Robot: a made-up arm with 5 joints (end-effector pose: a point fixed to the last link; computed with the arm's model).
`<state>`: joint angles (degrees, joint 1 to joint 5).
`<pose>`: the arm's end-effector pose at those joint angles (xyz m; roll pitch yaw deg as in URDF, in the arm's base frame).
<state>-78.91 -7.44 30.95 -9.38 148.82</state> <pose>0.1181 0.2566 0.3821 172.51 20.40 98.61</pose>
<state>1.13 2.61 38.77 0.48 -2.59</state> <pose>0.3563 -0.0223 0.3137 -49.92 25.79 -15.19</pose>
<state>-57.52 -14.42 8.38 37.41 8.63</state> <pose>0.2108 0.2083 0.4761 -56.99 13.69 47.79</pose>
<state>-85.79 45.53 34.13 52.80 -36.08</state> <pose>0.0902 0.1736 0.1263 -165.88 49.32 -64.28</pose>
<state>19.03 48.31 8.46 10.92 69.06</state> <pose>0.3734 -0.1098 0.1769 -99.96 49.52 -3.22</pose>
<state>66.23 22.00 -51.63 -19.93 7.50</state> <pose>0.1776 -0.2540 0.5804 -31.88 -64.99 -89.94</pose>
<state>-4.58 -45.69 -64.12 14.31 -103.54</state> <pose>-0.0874 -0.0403 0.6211 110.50 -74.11 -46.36</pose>
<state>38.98 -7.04 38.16 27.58 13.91</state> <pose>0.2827 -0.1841 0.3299 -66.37 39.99 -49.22</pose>
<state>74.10 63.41 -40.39 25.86 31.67</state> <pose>0.1857 -0.3962 0.2541 -77.72 29.15 -76.40</pose>
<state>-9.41 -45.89 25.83 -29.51 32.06</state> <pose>0.1929 0.0101 0.5638 -72.02 -69.21 4.12</pose>
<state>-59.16 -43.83 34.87 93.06 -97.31</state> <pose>0.1589 0.1101 0.4160 -67.04 73.83 -61.33</pose>
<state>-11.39 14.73 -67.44 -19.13 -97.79</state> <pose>0.2441 0.0069 0.6315 75.40 -54.96 -13.10</pose>
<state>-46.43 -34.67 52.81 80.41 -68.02</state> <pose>0.1975 0.1023 0.3354 -103.20 66.46 -78.76</pose>
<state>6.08 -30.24 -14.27 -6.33 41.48</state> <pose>0.1783 -0.0202 0.6340 -89.56 -70.57 -2.13</pose>
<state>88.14 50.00 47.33 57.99 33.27</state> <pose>0.0816 -0.1361 0.1170 103.33 44.42 93.92</pose>
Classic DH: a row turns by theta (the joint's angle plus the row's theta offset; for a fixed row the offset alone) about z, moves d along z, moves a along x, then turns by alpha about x. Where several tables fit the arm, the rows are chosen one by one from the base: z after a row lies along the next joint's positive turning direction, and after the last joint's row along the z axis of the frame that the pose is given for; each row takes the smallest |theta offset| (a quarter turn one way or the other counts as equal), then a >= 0, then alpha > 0; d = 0 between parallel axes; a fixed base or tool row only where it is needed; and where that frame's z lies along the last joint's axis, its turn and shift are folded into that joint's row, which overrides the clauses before.
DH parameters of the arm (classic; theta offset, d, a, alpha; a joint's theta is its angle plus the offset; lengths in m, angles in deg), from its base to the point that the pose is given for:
base (fixed): -13.71 0 0.0726 180
joint 1: -13.71 -0.2907 0.0247 90
joint 2: -74.66 0 0.1376 0
joint 3: 64.28 0 0.1804 0
joint 4: -79.62 0.0006 0.0204 90
joint 5: -44.96 -0.0581 0.0076 -87.36
tool (fixed): 70.36 0.0083 0 0

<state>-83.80 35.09 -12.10 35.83 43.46</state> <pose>0.1009 0.3425 0.3042 -86.09 39.08 86.35</pose>
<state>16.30 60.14 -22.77 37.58 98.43</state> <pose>0.4110 -0.1046 0.1923 -109.12 59.96 19.93</pose>
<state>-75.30 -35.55 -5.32 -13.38 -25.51</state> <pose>0.0993 0.0774 0.6253 10.72 -58.55 39.90</pose>
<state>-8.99 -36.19 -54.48 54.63 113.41</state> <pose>0.0478 -0.0100 0.6428 -173.13 -38.37 33.77</pose>
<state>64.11 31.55 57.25 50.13 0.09</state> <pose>0.1321 -0.1414 0.1462 151.29 55.16 137.07</pose>
